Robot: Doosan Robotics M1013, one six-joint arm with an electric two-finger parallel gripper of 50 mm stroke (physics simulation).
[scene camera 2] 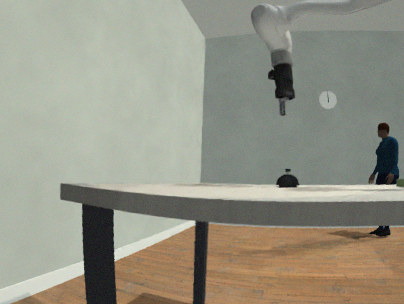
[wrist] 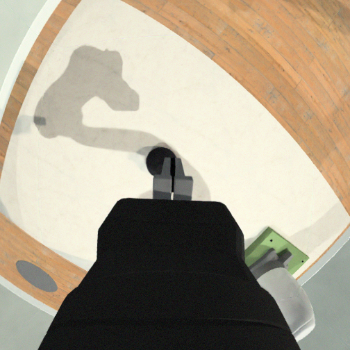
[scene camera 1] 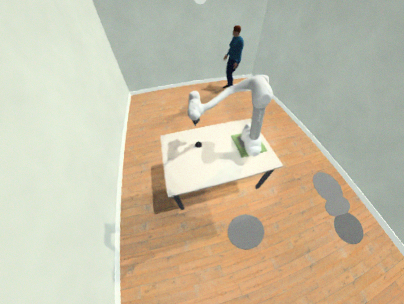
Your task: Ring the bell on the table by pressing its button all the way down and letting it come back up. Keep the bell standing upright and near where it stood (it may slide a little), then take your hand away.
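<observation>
A small black dome bell stands upright on the white table. Its button shows on top in the second scene view; in the wrist view the fingertips cover part of the bell, and the button cannot be made out. My gripper is shut and empty, its two fingers together and pointing down. It hangs well above the bell, apart from it, nearly over it in the second scene view.
The arm's base stands on a green plate on the table. A person in a blue top stands on the floor behind the table. The arm's shadow falls across the table around the bell.
</observation>
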